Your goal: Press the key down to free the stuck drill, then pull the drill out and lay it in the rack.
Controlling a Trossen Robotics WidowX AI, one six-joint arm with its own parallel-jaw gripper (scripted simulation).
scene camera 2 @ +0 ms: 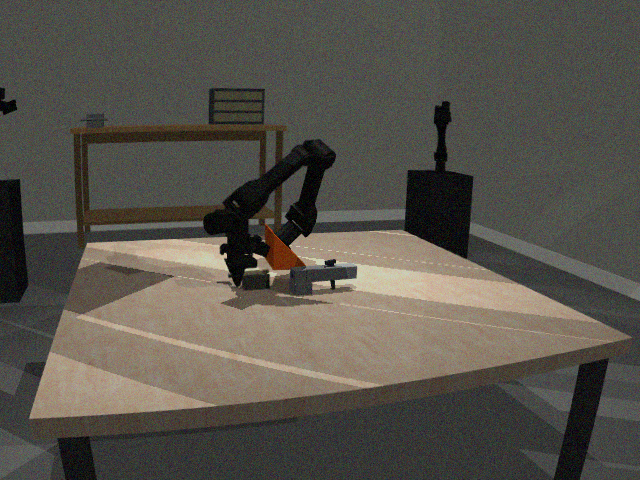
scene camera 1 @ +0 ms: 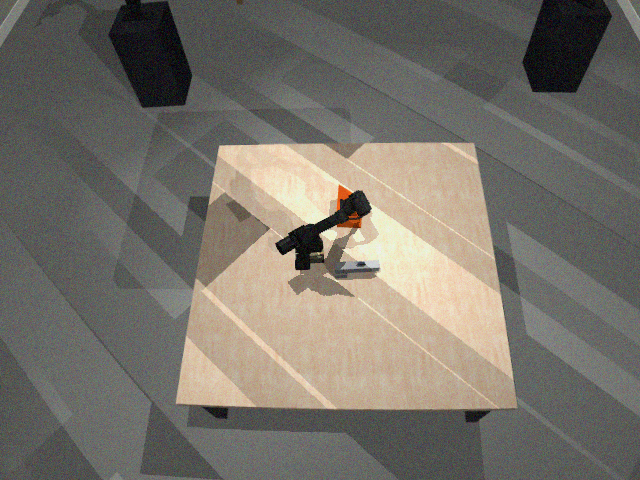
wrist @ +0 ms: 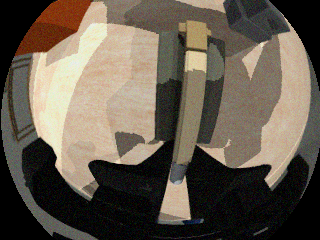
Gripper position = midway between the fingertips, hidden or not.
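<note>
Scene camera 2 shows me my gripper (scene camera 2: 237, 285). In the wrist view I see my gripper (wrist: 178, 140) too, and in that same view there is a beige drill (wrist: 195, 60).
</note>
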